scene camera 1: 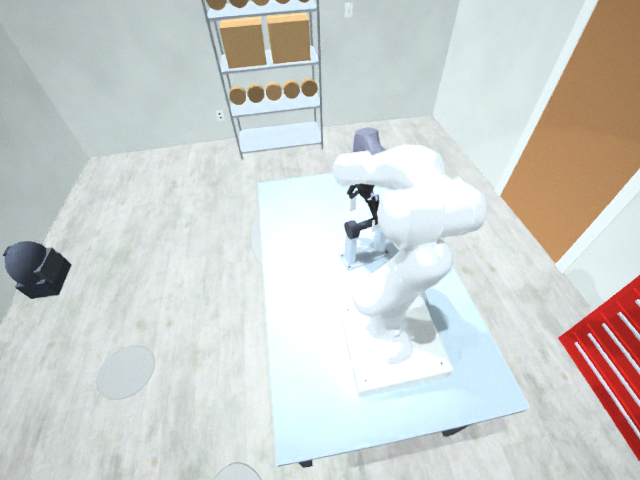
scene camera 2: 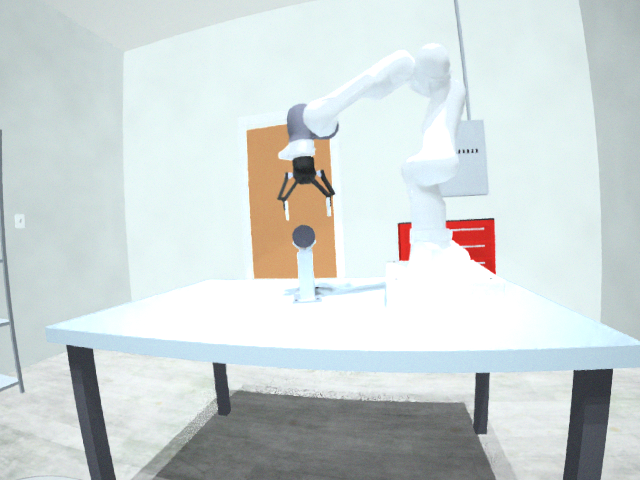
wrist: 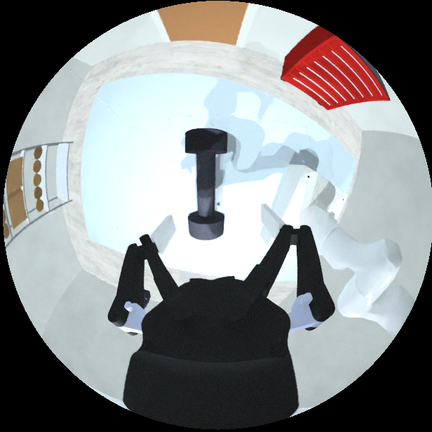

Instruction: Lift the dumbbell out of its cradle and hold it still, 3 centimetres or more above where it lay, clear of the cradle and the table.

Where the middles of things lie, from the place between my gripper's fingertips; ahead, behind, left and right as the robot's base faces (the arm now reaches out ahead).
I see my gripper 60 mm above the dark dumbbell (wrist: pixel 206 223), 40 mm to the left of it and 20 mm short of it. The rest, counted from my hand: pale cradle (scene camera 1: pixel 353 257) (180 mm below, 40 mm to the right, 20 mm ahead).
